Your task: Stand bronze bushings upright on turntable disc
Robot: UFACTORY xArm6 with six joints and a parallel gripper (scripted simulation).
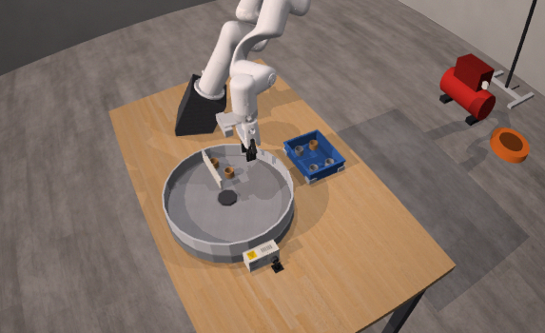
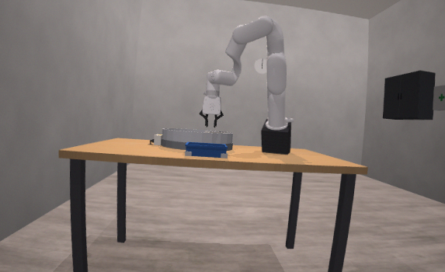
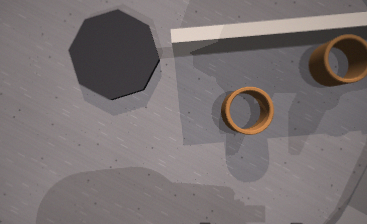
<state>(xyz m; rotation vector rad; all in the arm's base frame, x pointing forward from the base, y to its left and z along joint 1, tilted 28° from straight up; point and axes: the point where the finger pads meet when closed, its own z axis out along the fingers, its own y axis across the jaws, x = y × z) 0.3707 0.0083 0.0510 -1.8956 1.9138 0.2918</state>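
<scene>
The blue crate lies 240 mm to the left of my hand, 120 mm below it and 10 mm behind it. Round my hand: grey turntable disc: 110 mm to the right, 90 mm below, 80 mm ahead.
</scene>
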